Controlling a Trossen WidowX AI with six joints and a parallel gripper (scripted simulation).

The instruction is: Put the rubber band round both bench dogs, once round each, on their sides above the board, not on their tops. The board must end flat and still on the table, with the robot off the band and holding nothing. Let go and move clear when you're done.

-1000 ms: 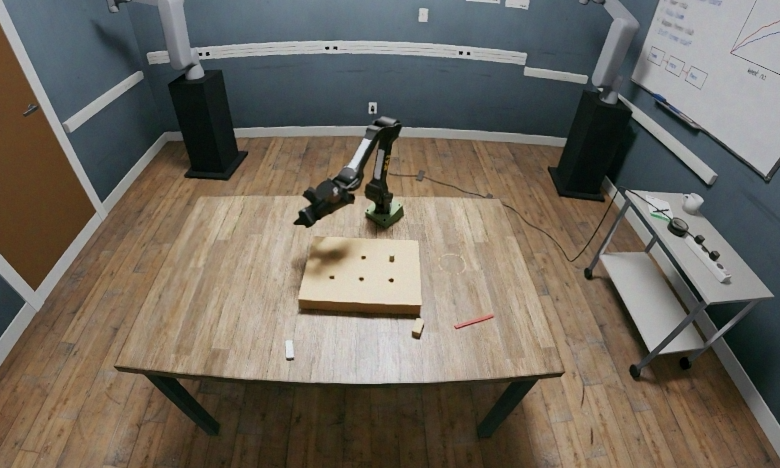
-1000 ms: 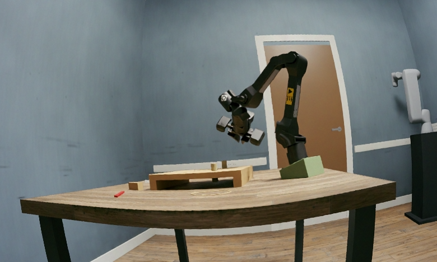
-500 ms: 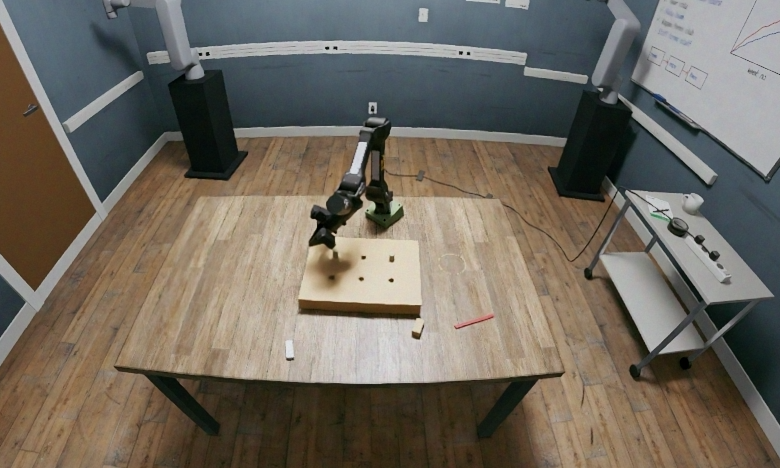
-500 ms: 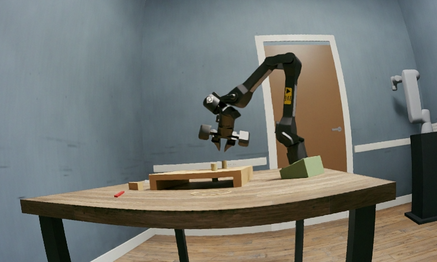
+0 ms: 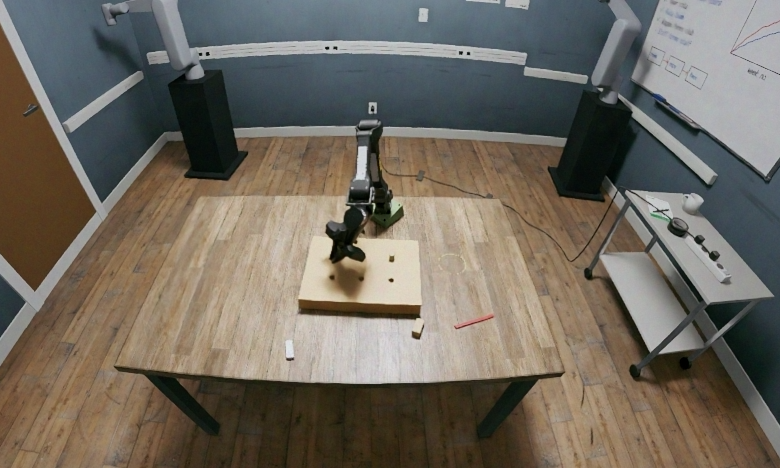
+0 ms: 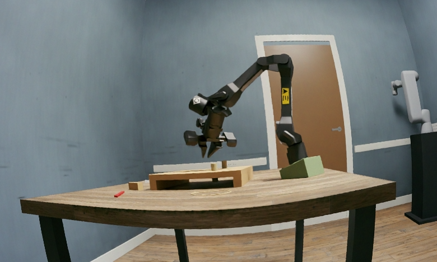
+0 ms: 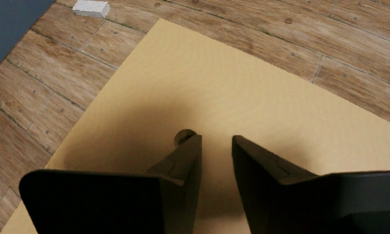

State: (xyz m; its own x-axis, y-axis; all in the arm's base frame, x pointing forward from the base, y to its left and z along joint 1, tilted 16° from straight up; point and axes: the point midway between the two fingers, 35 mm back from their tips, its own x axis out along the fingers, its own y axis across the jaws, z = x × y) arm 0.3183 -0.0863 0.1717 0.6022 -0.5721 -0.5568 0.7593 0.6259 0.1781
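The tan board lies 1 cm behind my hand, 8 cm to the left of it and 9 cm below it. The rest, counted from my hand: wooden block (17 cm ahead, 28 cm to the left, 11 cm below); then white piece (30 cm ahead, 9 cm to the right, 12 cm below); then red stick (12 cm ahead, 46 cm to the left, 12 cm below).
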